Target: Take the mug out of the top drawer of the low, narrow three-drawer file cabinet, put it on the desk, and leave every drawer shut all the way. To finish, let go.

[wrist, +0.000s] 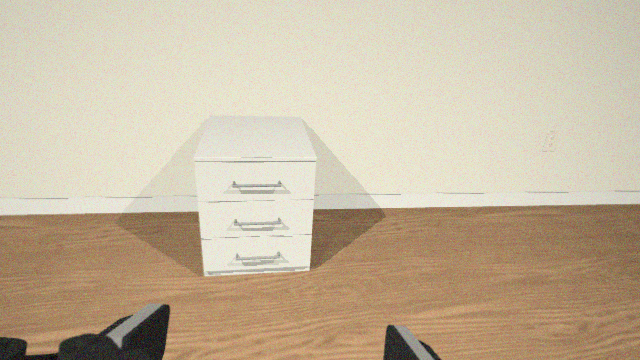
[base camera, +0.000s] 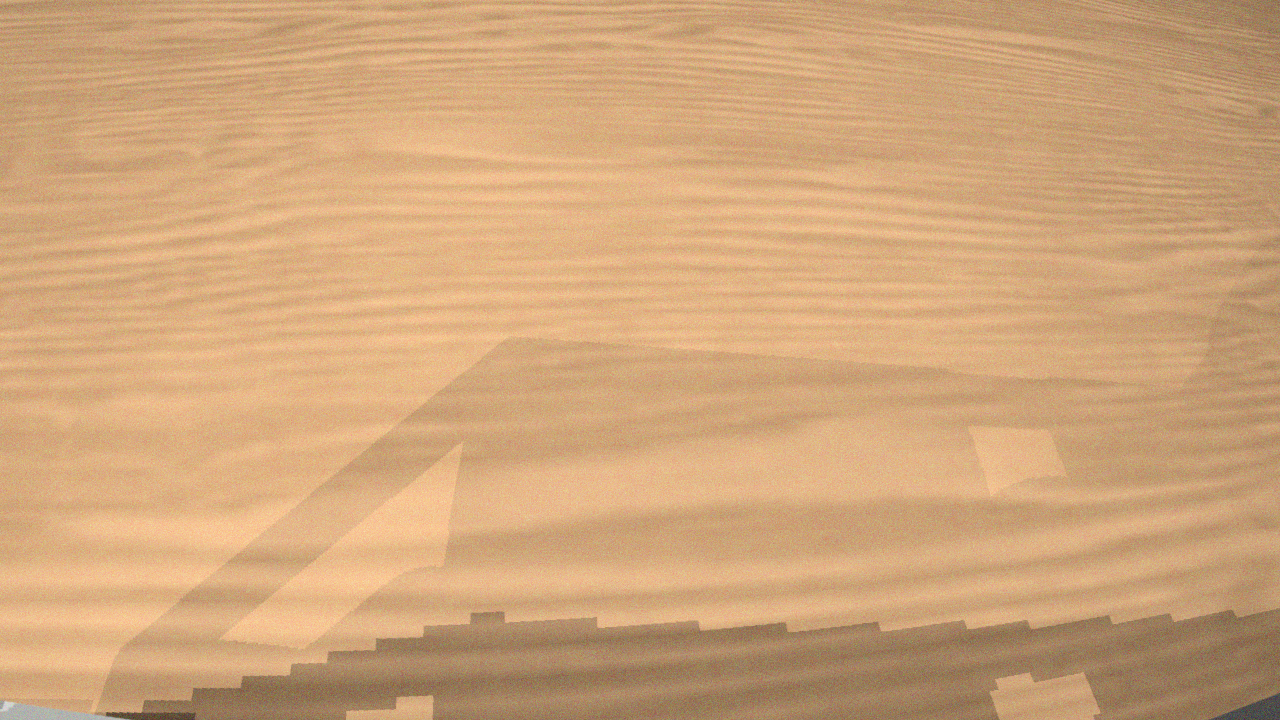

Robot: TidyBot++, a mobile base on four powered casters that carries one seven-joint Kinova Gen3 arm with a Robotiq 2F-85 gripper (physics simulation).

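Frame: origin at the arm's base, x right, y ahead, z up, level; centimetres.
Seen in the pictures: gripper, fingertip midpoint: [wrist: 277, 339].
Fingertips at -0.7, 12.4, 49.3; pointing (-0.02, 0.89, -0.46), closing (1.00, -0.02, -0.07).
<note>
A point is followed by its place in that frame, as x, y, z.
The white three-drawer file cabinet [wrist: 257, 212] @(-16.4, 123.7, -9.7) stands on the floor against the wall, left of centre in the wrist view, facing the camera almost squarely. Its top drawer [wrist: 215, 181] @(-30.6, 121.7, 3.3), middle drawer [wrist: 215, 219] @(-31.5, 121.6, -12.2) and bottom drawer [wrist: 217, 254] @(-31.6, 121.6, -27.8) are all shut, each with a grey bar handle. My gripper [wrist: 277, 339] @(-0.7, 12.4, 49.3) is open, with its two fingers wide apart at the bottom of the wrist view and nothing between them. It is in front of the cabinet and apart from it. The mug and the desk do not show in either view.
A pale wall [wrist: 450, 100] @(73.0, 190.1, 21.6) with a white baseboard [wrist: 475, 200] @(100.2, 191.9, -35.6) runs behind the cabinet. An outlet [wrist: 549, 141] @(135.2, 196.8, 0.4) is on the wall to the right. Wooden floor [base camera: 626, 223] @(3.4, 54.9, -39.6) [wrist: 475, 280] @(74.3, 125.8, -39.6) lies in front, with shadows across it in the base camera view.
</note>
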